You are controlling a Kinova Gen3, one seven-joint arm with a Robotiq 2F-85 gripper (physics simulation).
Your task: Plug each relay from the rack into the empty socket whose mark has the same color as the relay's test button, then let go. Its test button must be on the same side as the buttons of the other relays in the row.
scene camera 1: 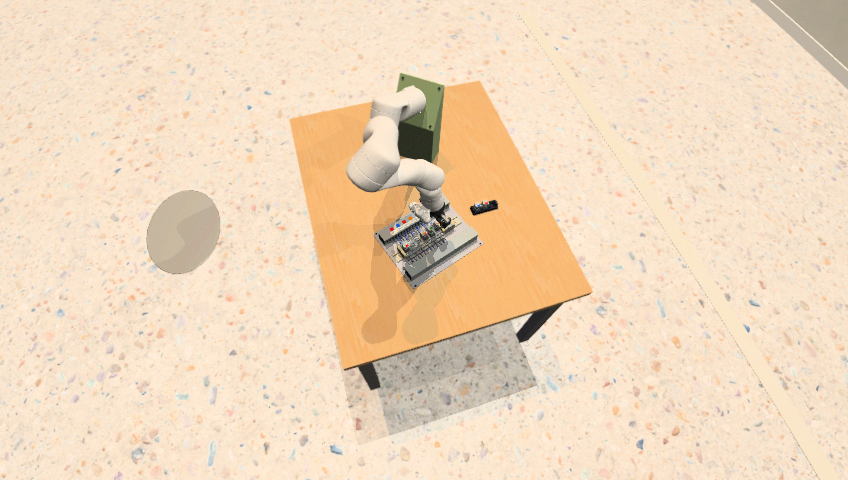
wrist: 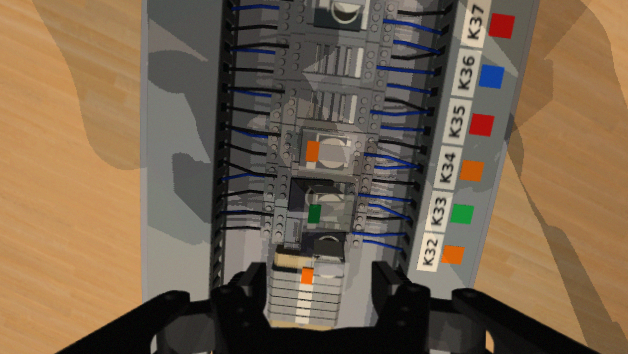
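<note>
My gripper is partly open, its fingers apart on either side of a clear relay with an orange test button. That relay stands at socket K32, beside the orange mark; how deep it sits cannot be told. Its button is on the left, like the green button at K33 and the orange button at K34. Socket K35, with a red mark, and socket K36, with a blue mark, are empty. The black rack holds relays with blue and red buttons.
Grey wire ducts flank the socket row; the wide left duct and the labelled right duct show in the wrist view. Striped terminal blocks adjoin K32. The board lies on the wooden table, with the green arm base behind it.
</note>
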